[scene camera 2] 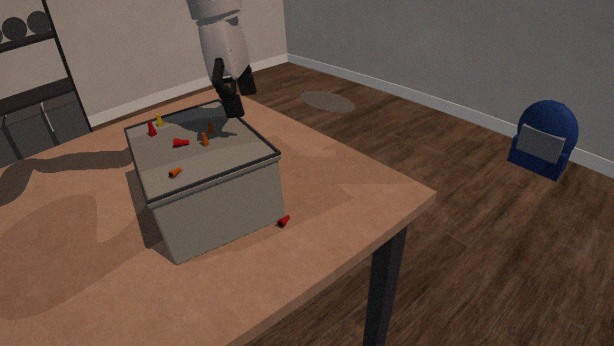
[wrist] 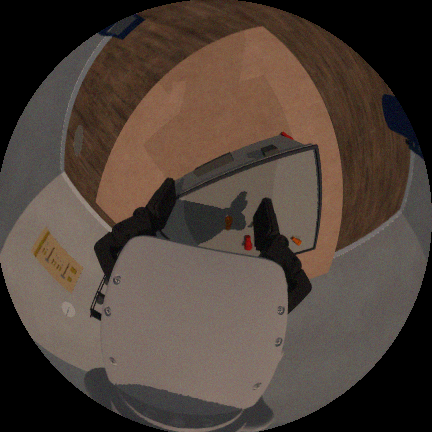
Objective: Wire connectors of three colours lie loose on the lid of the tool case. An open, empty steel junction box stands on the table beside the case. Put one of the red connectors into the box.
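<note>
The grey tool case (scene camera 2: 220, 215) stands on the table. On its lid (scene camera 2: 160, 155) (wrist: 295, 190) one red connector (scene camera 2: 151, 129) stands upright near the far left corner, and another red connector (scene camera 2: 181, 142) (wrist: 248, 242) lies on its side near the middle. A third red connector (scene camera 2: 283, 221) (wrist: 286, 135) lies on the table by the case's near right corner. A yellow connector (scene camera 2: 159, 120) and orange connectors (scene camera 2: 205, 139) (wrist: 228, 222) are also on the lid. My gripper (scene camera 2: 240, 98) (wrist: 216, 197) is open and empty above the lid's far right part. I cannot make out the junction box.
The wooden table (scene camera 2: 325, 240) (wrist: 215, 90) extends around the case, with its right corner and a dark leg (scene camera 2: 387, 280) in the scene view. A blue welding mask (scene camera 2: 550, 115) shows at the right. A dark shelf rack (scene camera 2: 65, 65) stands at the far left.
</note>
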